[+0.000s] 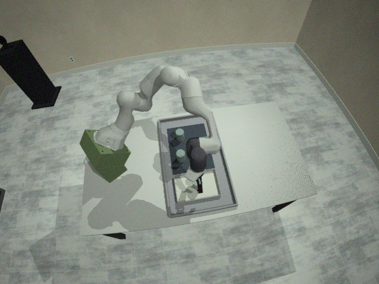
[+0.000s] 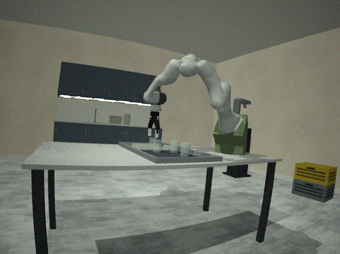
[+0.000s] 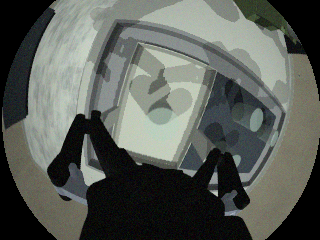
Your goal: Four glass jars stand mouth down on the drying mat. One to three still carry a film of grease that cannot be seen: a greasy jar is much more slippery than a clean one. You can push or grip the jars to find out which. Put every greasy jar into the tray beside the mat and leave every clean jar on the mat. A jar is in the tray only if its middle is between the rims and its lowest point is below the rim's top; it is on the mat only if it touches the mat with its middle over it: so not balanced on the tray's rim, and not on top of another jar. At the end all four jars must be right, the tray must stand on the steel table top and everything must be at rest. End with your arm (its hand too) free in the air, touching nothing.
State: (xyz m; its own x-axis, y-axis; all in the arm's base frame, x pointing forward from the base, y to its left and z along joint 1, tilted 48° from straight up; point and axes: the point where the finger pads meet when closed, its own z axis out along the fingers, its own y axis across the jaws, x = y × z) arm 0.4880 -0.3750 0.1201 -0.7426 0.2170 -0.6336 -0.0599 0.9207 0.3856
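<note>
The white tray is 100 mm below my hand. The rest, counted from my hand: dark drying mat (320 mm to the left, 110 mm below, 30 mm behind); then grey steel surround (220 mm to the left, 110 mm below, 10 mm behind).
</note>
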